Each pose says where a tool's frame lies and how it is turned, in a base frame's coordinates. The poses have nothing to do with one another.
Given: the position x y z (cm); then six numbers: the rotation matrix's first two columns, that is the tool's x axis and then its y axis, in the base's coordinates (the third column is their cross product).
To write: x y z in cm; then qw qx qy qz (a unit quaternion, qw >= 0). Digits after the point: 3 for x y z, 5 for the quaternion.
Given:
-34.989 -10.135 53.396 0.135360 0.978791 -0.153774 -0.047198 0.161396 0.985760
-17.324 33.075 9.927 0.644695 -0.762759 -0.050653 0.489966 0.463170 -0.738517
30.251 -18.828 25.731 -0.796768 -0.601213 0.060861 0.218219 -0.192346 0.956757
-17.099 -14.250 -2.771 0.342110 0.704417 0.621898 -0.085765 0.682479 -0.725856
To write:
-34.989 -10.135 53.396 0.58412 0.47590 0.48939 0.43911
-17.324 33.075 9.927 0.83370 -0.35679 0.19114 -0.37565
30.251 -18.828 25.731 0.27172 0.16668 -0.57445 -0.75392
-17.099 -14.250 -2.771 0.76133 -0.30238 -0.51149 0.25947

